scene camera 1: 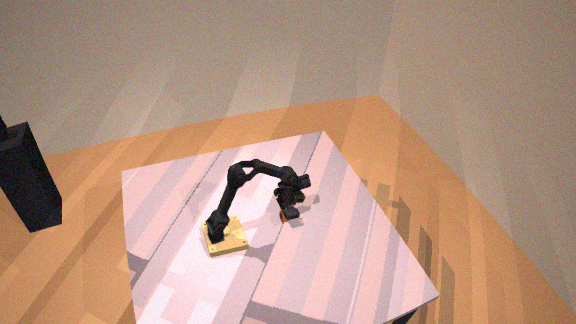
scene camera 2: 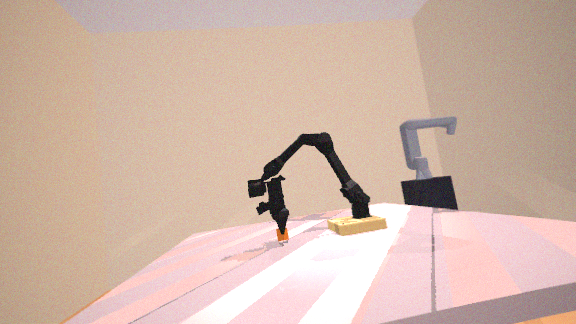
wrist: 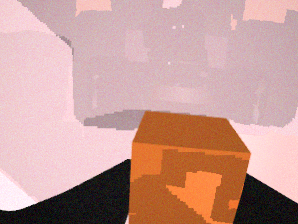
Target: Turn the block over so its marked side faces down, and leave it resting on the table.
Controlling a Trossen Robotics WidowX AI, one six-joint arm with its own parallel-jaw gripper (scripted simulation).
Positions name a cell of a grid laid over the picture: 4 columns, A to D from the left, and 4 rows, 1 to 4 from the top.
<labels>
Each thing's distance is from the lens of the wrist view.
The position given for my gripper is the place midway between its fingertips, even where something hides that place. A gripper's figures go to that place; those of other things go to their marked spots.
my gripper (wrist: C4): 0.10 m
block (wrist: C3): 0.08 m
</labels>
